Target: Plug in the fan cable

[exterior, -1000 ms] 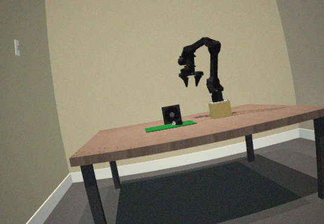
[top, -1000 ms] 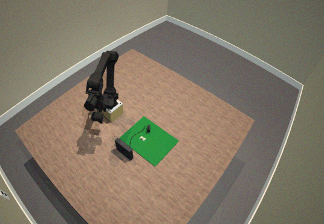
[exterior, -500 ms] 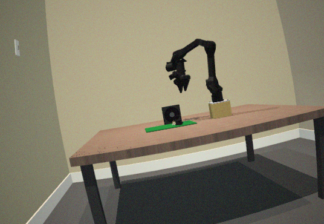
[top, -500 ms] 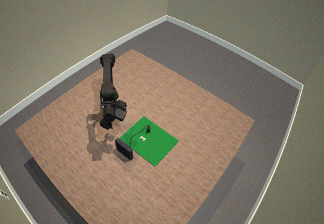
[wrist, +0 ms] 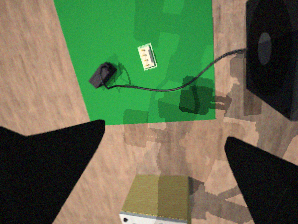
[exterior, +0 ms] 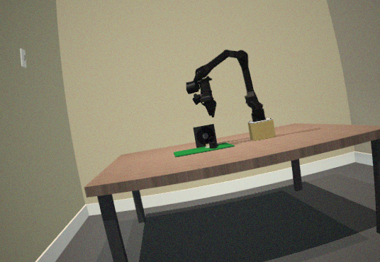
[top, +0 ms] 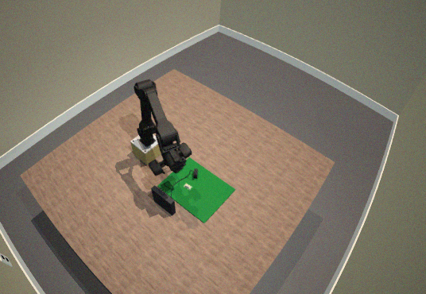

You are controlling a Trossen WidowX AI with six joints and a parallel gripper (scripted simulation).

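My gripper tip is 3 cm short of the dark plug, 12 cm to the right of it and 15 cm above it. From my gripper tip the other things lie so: white four-pin header (5 cm ahead, 5 cm to the left, 16 cm below); green board (8 cm ahead, 7 cm to the left, 18 cm below); black fan (5 cm ahead, 10 cm to the right, 11 cm below).
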